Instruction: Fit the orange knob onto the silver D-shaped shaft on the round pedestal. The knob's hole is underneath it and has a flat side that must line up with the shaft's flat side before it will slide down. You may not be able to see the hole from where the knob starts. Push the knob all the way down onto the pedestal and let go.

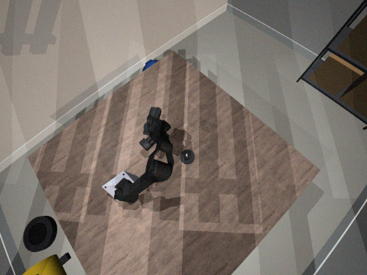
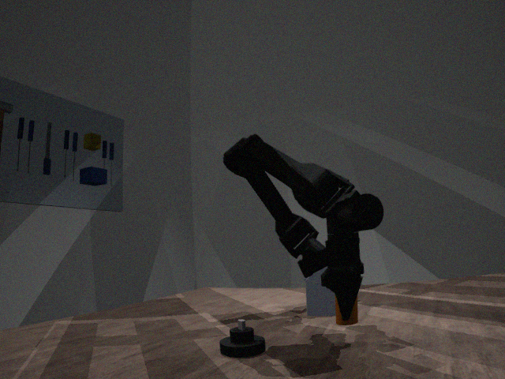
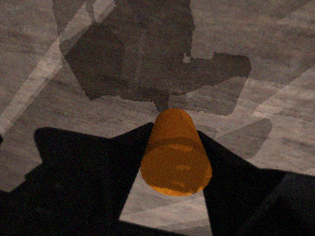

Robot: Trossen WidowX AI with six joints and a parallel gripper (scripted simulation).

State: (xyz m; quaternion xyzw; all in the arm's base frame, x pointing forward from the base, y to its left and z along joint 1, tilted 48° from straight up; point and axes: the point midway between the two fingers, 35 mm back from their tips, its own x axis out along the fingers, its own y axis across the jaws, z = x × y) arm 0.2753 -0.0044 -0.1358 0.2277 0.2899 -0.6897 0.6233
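The round black pedestal lies 18 cm to the right of my gripper tip, 5 cm ahead of it and 2 cm below it. The rest, counted from my gripper tip: orange knob (3 cm above).
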